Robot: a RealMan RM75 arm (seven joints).
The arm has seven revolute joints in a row. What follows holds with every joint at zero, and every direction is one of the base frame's.
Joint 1 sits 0.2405 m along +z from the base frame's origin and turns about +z.
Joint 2 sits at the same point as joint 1 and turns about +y.
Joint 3 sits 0.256 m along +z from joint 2 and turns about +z.
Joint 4 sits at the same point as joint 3 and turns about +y.
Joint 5 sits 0.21 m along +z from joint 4 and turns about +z.
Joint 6 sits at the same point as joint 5 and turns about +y.
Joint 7 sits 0.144 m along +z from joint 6 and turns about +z.
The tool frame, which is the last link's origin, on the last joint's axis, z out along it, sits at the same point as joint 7; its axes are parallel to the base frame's.
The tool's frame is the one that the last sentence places.
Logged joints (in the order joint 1, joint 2, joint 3, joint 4, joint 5, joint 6, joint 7), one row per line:
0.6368, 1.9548, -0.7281, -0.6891, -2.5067, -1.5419, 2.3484
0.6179, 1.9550, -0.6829, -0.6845, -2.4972, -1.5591, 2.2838
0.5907, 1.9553, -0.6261, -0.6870, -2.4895, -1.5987, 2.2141
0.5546, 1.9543, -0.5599, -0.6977, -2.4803, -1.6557, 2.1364
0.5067, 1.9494, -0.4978, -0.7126, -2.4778, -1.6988, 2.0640
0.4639, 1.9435, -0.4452, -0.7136, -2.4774, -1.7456, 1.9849
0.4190, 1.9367, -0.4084, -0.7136, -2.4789, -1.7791, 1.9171
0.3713, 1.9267, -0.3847, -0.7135, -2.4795, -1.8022, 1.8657
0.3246, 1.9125, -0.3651, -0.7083, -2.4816, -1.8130, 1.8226
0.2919, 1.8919, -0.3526, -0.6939, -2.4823, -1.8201, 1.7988
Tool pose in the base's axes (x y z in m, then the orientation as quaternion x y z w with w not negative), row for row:
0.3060, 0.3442, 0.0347, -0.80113, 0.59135, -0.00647, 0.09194
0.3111, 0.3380, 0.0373, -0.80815, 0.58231, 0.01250, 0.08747
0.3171, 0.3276, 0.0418, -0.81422, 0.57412, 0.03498, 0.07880
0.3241, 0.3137, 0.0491, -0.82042, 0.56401, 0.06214, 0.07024
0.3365, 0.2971, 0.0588, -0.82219, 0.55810, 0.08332, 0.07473
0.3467, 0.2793, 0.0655, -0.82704, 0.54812, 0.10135, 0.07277
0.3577, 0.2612, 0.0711, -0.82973, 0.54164, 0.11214, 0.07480
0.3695, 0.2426, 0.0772, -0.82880, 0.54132, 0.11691, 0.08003
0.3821, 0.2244, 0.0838, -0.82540, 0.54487, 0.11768, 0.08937
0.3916, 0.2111, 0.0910, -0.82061, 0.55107, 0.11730, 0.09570
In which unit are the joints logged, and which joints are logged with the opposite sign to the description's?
The joints are logged in radians. Opposite sign: none.
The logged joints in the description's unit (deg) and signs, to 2 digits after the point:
36.49, 112.00, -41.72, -39.48, -143.62, -88.34, 134.55
35.40, 112.01, -39.13, -39.22, -143.08, -89.33, 130.85
33.84, 112.03, -35.87, -39.36, -142.64, -91.60, 126.86
31.78, 111.97, -32.08, -39.98, -142.11, -94.86, 122.41
29.03, 111.69, -28.52, -40.83, -141.97, -97.33, 118.26
26.58, 111.35, -25.51, -40.89, -141.94, -100.02, 113.73
24.01, 110.96, -23.40, -40.89, -142.03, -101.93, 109.84
21.27, 110.39, -22.04, -40.88, -142.06, -103.26, 106.90
18.60, 109.58, -20.92, -40.58, -142.19, -103.88, 104.43
16.72, 108.40, -20.20, -39.76, -142.23, -104.28, 103.06

